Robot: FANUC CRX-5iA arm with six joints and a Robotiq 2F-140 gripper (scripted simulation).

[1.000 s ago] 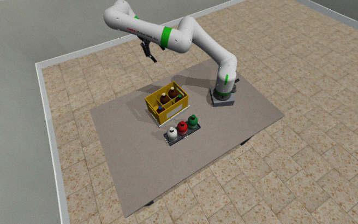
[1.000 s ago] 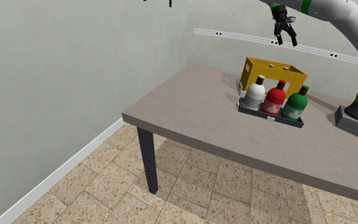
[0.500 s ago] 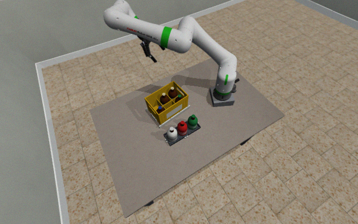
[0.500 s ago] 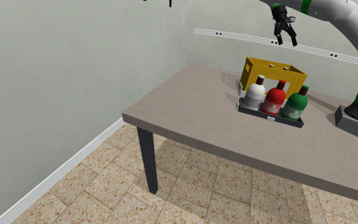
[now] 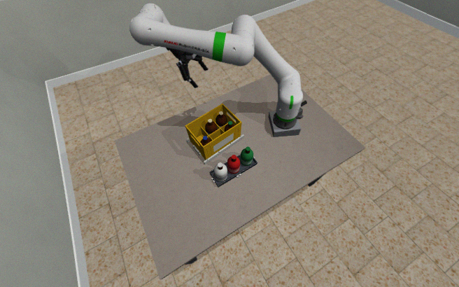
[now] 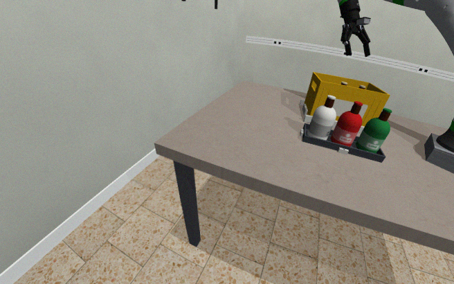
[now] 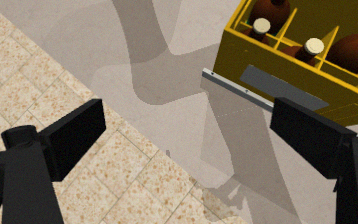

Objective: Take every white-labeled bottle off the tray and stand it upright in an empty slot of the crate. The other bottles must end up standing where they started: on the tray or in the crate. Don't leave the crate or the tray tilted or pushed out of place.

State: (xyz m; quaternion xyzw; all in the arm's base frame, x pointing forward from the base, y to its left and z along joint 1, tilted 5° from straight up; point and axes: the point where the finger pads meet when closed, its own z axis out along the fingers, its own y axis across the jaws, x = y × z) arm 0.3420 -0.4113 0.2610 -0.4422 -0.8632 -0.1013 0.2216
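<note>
Now: hand 180 mm short of the white bottle, 500 mm to the right of it and 200 mm above it. The rest, counted from my hand: green bottle (500 mm to the left, 200 mm below); then yellow crate (80 mm ahead, 260 mm to the left, 200 mm below); then brown bottle (80 mm ahead, 220 mm to the left, 200 mm below).
</note>
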